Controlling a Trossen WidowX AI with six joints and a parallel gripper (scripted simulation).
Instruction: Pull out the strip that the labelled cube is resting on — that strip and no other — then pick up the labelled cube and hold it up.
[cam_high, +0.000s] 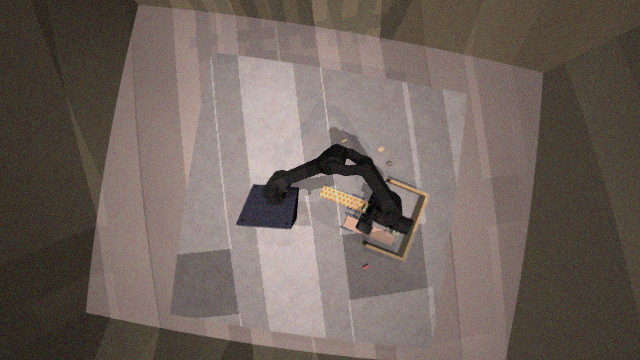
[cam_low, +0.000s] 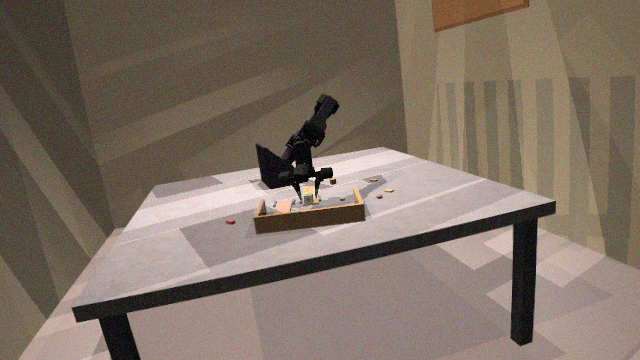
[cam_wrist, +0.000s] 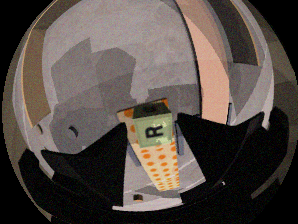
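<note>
Now: the salmon strip 110 mm to the right of my gripper tip, 30 mm ahead of it and 20 mm below it. Also, from my gripper tip: red chip: 280 mm to the right, 20 mm ahead, 10 mm below.
</note>
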